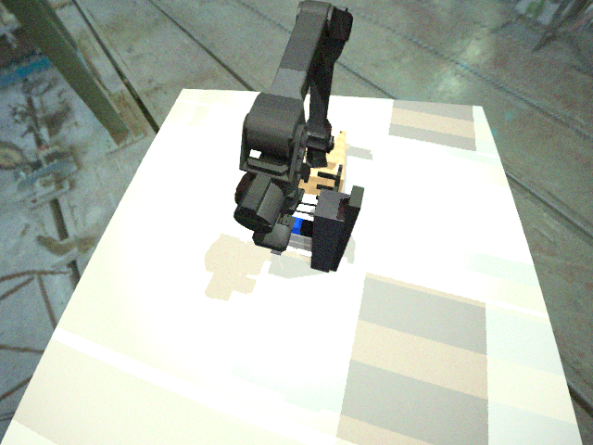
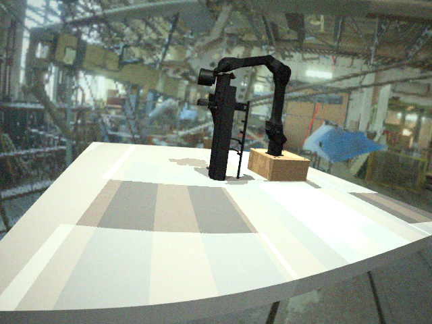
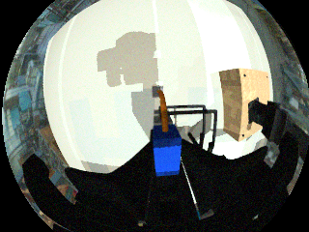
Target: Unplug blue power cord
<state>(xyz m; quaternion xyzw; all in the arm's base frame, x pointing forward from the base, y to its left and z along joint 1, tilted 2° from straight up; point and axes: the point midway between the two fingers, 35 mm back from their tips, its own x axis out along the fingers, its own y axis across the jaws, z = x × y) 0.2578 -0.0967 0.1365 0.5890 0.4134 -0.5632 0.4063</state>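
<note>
Now: the blue plug 10 mm ahead of my gripper tip and 30 mm to the left of it. Round my gripper tip: thin black rack: 50 mm behind, 110 mm to the left, 40 mm below; dark power strip: 30 mm ahead, 100 mm to the left, 40 mm below.
</note>
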